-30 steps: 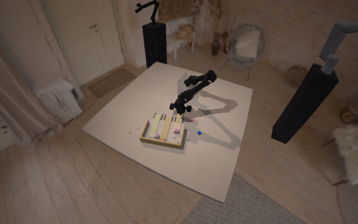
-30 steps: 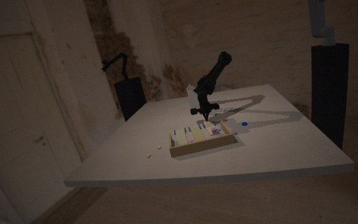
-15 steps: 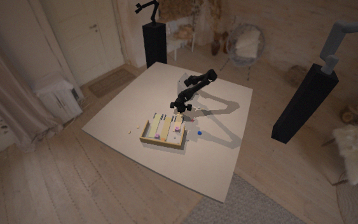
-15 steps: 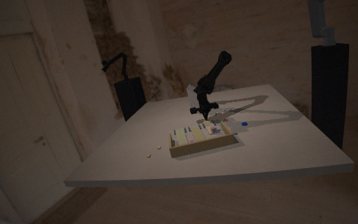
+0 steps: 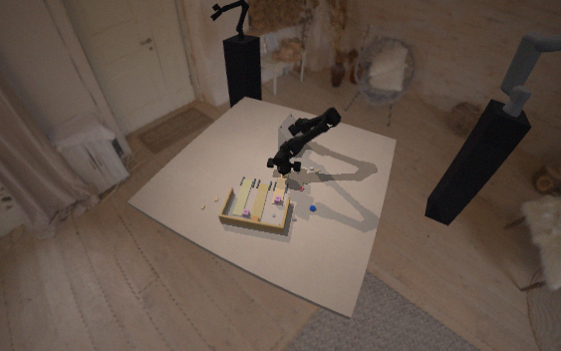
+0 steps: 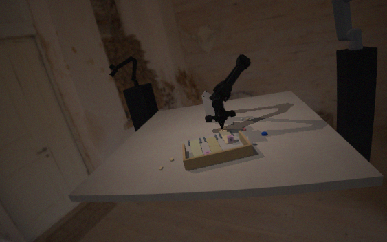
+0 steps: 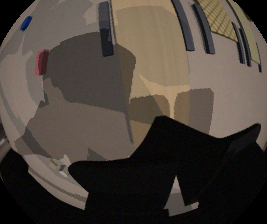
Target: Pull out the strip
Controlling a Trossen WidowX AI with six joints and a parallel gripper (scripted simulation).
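Now: the tan strip 90 mm ahead of my gripper tip and 30 mm to the left of it. Also, from my gripper tip: grey bit: 240 mm ahead, 200 mm to the left; then blue piece: 130 mm ahead, 250 mm to the left; then red piece: 40 mm ahead, 140 mm to the left.
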